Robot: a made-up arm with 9 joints. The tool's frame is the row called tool. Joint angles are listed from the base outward.
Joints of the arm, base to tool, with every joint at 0 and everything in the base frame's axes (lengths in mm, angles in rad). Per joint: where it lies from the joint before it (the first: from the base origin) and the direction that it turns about. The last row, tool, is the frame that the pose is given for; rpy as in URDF.
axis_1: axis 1 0 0 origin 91.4 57.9 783.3
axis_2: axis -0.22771 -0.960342 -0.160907 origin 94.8 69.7 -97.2
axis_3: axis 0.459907 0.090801 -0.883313 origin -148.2 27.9 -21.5
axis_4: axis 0 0 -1 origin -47.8 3 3.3
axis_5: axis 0 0 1 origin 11 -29.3 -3.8
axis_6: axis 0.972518 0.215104 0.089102 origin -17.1 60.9 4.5
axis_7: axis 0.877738 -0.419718 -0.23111 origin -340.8 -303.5 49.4
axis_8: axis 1 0 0 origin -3 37 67.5
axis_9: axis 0 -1 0 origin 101.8 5.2 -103.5
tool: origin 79.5 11.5 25.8 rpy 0 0 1.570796
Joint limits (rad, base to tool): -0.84..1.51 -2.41..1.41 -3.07..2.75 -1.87..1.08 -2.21..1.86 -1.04..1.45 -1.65..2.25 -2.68..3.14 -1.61..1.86
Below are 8 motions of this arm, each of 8 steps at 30 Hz.
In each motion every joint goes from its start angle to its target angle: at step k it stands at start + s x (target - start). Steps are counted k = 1, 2, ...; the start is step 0. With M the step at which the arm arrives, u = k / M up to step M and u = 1 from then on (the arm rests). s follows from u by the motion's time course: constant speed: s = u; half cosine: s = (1 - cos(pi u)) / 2; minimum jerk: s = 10 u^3 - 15 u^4 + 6 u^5.
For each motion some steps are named. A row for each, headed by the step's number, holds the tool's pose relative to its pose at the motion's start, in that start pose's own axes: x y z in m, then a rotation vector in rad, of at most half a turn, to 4 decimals.
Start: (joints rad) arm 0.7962 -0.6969 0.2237 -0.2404 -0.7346 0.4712 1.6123 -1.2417 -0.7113
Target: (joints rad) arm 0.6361 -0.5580 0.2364 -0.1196 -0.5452 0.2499 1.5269 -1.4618 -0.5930
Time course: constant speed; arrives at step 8
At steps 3, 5, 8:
3: -0.0083 -0.0009 0.0176 -0.1743 0.1326 -0.0354
5: -0.0129 0.0016 0.0296 -0.2951 0.2174 -0.0642
8: -0.0183 0.0100 0.0468 -0.4822 0.3392 -0.1157

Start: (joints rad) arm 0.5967 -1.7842 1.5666 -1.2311 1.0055 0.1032 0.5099 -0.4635 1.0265
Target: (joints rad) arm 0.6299 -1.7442 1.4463 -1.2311 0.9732 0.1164 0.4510 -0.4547 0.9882
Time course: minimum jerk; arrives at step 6
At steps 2, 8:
2: -0.0041 -0.0026 -0.0074 0.0239 -0.0230 0.0159
8: -0.0171 -0.0120 -0.0359 0.1125 -0.1084 0.0795

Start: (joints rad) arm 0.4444 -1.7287 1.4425 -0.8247 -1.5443 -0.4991 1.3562 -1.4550 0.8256
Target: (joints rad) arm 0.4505 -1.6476 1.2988 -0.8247 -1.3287 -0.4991 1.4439 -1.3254 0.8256
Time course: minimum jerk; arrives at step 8
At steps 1, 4, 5, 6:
1: -0.0002 0.0005 -0.0025 -0.0026 -0.0073 -0.0031
4: -0.0001 0.0113 -0.0797 -0.0748 -0.2295 -0.0946
5: 0.0042 0.0144 -0.1155 -0.1050 -0.3343 -0.1356
6: 0.0092 0.0159 -0.1425 -0.1268 -0.4149 -0.1661

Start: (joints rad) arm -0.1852 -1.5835 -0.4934 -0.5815 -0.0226 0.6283 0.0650 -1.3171 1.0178
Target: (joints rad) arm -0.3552 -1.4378 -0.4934 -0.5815 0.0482 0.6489 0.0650 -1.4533 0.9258
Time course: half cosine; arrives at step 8
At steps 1, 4, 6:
1: 0.0008 -0.0003 0.0006 0.0071 0.0084 0.0048
4: 0.0096 -0.0038 0.0081 0.0972 0.1083 0.0640
6: 0.0154 -0.0069 0.0139 0.1712 0.1826 0.1098

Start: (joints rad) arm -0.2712 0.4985 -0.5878 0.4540 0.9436 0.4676 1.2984 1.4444 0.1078
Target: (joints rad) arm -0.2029 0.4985 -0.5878 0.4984 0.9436 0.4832 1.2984 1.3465 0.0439
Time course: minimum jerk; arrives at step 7
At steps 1, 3, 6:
1: -0.0004 0.0006 0.0005 0.0014 0.0004 0.0018
3: -0.0059 0.0093 0.0084 0.0208 0.0064 0.0278
6: -0.0169 0.0242 0.0220 0.0527 0.0181 0.0729

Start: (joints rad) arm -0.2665 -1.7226 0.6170 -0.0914 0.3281 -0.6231 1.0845 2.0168 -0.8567
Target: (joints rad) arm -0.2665 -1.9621 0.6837 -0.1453 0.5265 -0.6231 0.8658 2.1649 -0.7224
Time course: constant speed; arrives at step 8
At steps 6, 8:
6: 0.0016 -0.0739 0.1053 -0.1732 -0.2234 -0.1457
8: -0.0026 -0.0934 0.1409 -0.2315 -0.2961 -0.1934

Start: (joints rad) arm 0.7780 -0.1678 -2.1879 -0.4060 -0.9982 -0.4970 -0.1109 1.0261 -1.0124
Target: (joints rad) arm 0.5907 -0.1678 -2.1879 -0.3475 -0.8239 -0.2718 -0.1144 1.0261 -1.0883
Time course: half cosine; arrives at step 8
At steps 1, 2, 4, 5, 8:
1: -0.0018 0.0006 0.0007 0.0137 -0.0001 0.0092
2: -0.0069 0.0022 0.0027 0.0531 -0.0006 0.0353
4: -0.0233 0.0065 0.0098 0.1839 -0.0045 0.1186
5: -0.0318 0.0083 0.0140 0.2562 -0.0082 0.1624
8: -0.0452 0.0103 0.0210 0.3749 -0.0165 0.2315

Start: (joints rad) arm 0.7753 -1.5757 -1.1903 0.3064 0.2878 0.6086 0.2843 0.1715 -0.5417
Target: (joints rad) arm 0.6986 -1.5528 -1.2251 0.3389 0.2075 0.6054 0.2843 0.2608 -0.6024
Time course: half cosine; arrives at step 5
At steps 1, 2, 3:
1: 0.0028 0.0014 -0.0029 -0.0057 -0.0107 -0.0058
2: 0.0104 0.0047 -0.0105 -0.0209 -0.0386 -0.0203
3: 0.0200 0.0081 -0.0198 -0.0405 -0.0725 -0.0369

